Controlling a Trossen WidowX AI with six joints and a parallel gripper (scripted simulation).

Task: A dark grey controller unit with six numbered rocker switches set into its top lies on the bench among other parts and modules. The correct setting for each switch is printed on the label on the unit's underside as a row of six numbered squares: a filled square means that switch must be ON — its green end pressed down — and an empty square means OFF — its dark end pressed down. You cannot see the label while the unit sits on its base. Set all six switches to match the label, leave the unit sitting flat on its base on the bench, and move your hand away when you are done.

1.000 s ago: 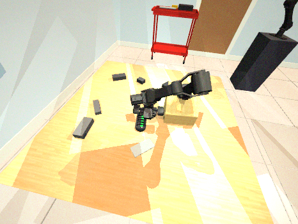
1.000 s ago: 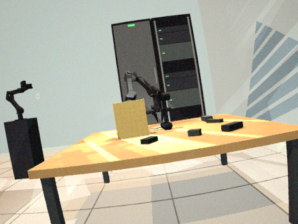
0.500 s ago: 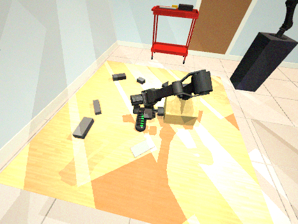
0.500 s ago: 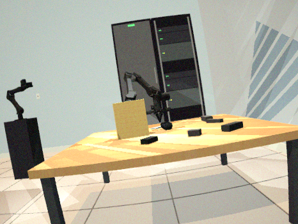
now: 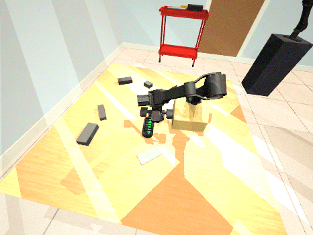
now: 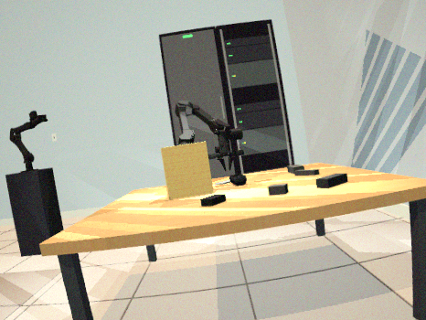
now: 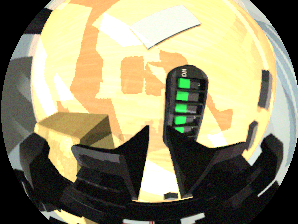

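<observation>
My gripper tip is now 18 cm to the right of the pale flat plate and 8 cm above it. Round my gripper tip: slim grey module: 40 cm ahead, 7 cm to the right, 7 cm below.
</observation>
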